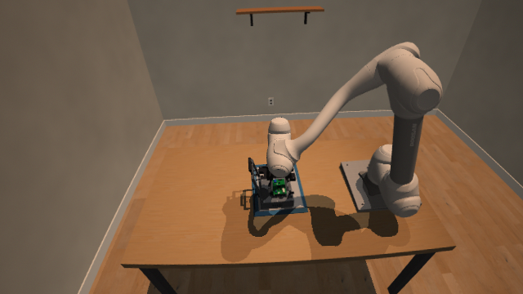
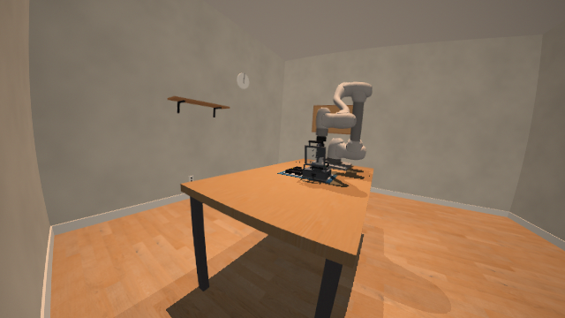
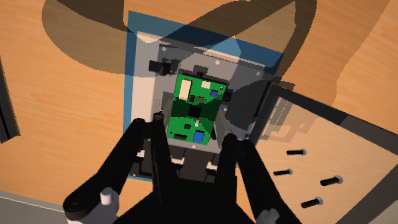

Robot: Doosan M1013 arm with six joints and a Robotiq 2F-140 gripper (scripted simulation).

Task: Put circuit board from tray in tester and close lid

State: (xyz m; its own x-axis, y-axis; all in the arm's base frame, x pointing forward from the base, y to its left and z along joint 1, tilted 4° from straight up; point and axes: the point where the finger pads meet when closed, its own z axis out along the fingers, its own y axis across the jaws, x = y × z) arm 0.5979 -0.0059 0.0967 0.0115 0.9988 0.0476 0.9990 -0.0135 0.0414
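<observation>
My gripper is now 20 mm above the green circuit board. Round my hand: dark block 60 mm behind, 60 mm to the left, 20 mm below; then tester lid 130 mm ahead, 80 mm above.
</observation>
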